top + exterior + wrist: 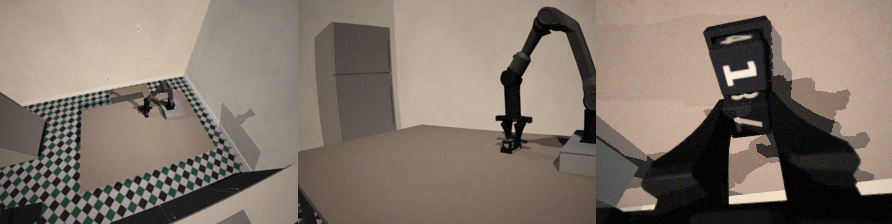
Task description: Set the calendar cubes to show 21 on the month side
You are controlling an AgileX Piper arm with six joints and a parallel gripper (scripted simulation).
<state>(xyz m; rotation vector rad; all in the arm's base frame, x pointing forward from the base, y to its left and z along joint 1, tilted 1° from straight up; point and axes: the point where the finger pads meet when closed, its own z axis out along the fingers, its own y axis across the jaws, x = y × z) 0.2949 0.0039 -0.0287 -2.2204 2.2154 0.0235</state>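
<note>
My gripper is now 20 mm to the right of the dark calendar tray and 30 mm above it. From my hand the other things lie so: dark number cube (30 mm to the left, 10 mm below).
</note>
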